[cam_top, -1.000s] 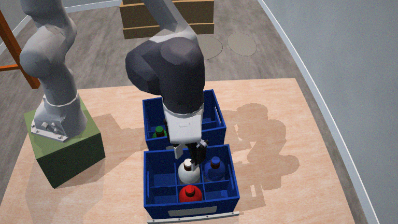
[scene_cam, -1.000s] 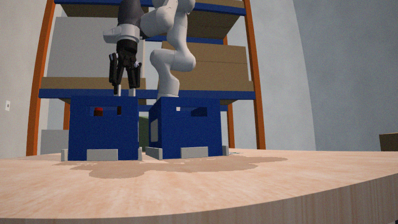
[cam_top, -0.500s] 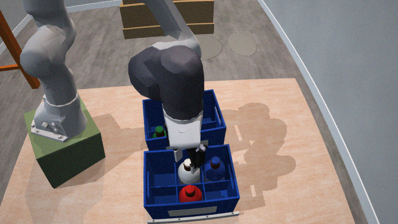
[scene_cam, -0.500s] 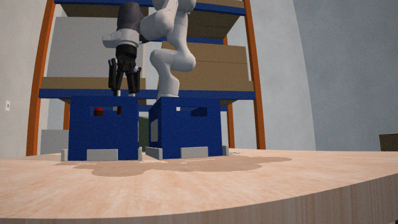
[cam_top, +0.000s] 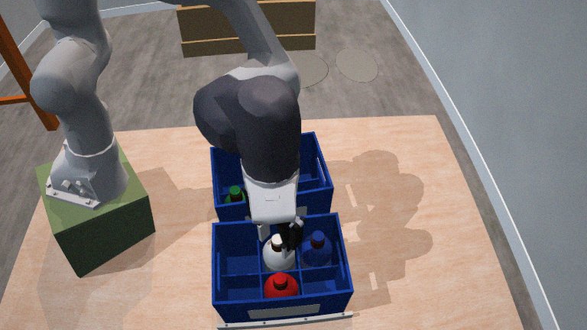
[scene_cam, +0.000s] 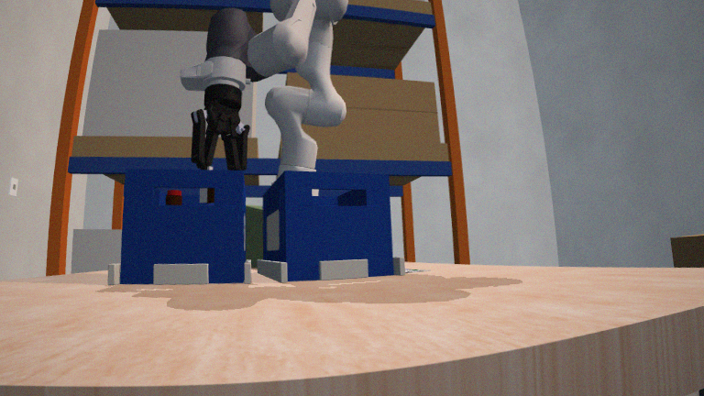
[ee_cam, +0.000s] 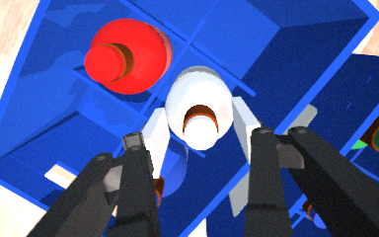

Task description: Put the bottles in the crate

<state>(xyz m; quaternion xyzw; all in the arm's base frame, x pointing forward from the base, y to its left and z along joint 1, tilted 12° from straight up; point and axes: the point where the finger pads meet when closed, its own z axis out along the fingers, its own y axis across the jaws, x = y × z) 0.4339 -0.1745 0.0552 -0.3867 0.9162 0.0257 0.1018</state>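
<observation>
The white bottle lies 8 cm below my hand. From my hand the other things lie so: red bottle: 9 cm to the right, 8 cm below; then green-labelled bottle: 14 cm to the left, 9 cm behind, 8 cm below; then blue bottle: 9 cm ahead, 8 cm below, 1 cm to the left.
</observation>
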